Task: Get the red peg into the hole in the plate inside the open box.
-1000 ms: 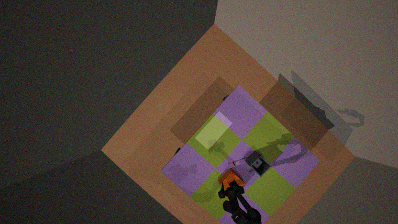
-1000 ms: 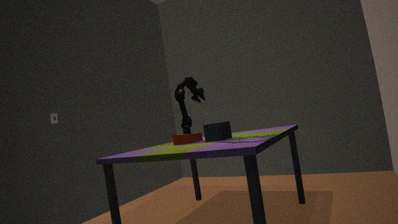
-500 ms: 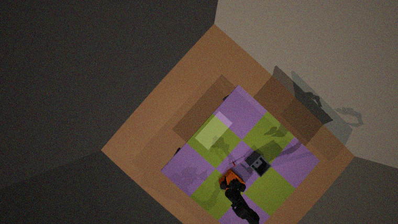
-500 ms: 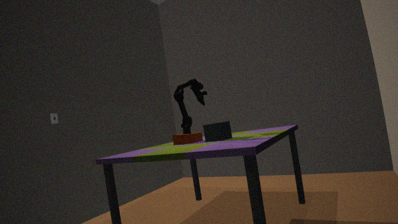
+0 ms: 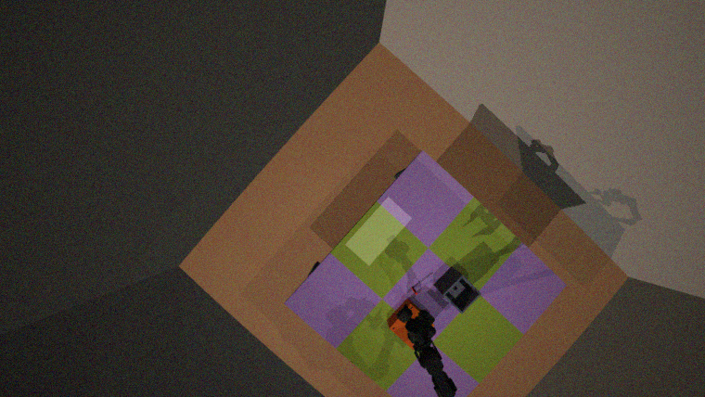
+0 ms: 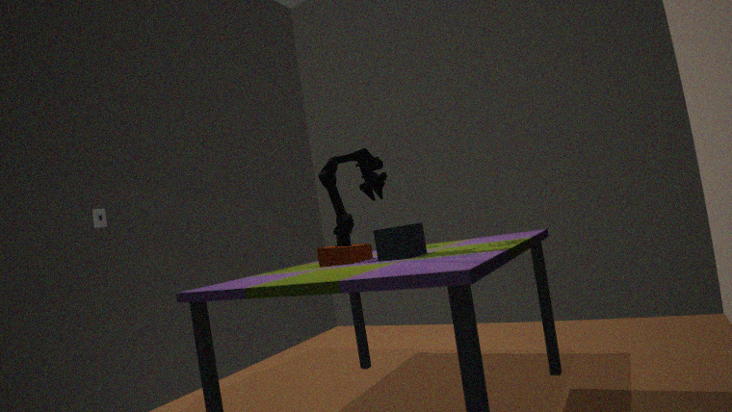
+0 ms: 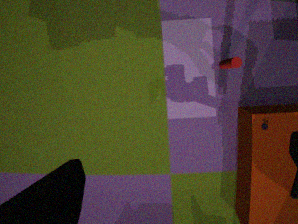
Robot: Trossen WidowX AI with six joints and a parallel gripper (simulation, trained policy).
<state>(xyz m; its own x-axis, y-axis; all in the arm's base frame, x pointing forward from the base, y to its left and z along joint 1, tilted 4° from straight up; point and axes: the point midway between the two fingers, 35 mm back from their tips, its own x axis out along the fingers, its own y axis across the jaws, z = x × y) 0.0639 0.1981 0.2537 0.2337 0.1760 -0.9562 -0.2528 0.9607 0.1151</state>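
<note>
Right now my gripper tip is 25 cm above the red peg, 7 cm to the left of it and 6 cm short of it.
</note>
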